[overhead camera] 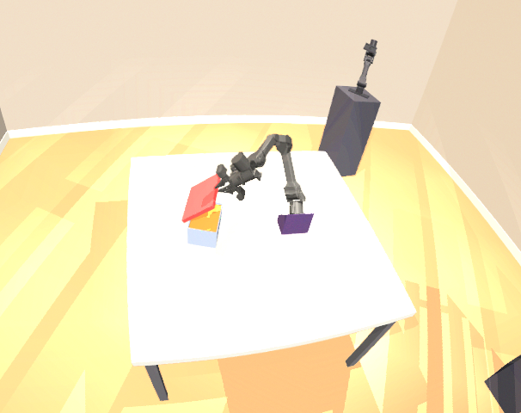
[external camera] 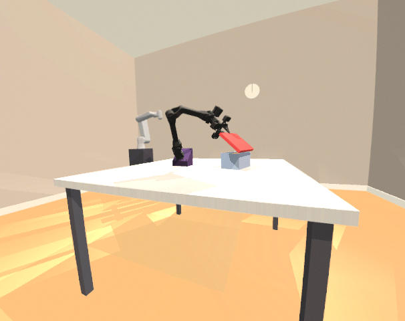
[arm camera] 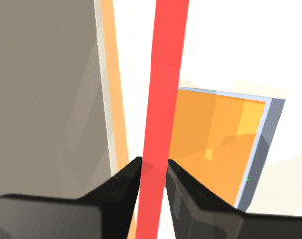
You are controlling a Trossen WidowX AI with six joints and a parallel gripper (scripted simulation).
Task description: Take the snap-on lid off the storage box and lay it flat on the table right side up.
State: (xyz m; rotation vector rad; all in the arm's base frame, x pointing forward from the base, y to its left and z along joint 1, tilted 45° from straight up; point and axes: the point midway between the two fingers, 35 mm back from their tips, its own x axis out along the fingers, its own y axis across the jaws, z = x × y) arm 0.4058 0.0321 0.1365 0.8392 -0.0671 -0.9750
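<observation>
The red lid lies 6 cm ahead of my gripper tip, 2 cm to the right of it and 5 cm below it. The rest, counted from my gripper tip: pale blue storage box: 5 cm ahead, 3 cm to the left, 18 cm below.
</observation>
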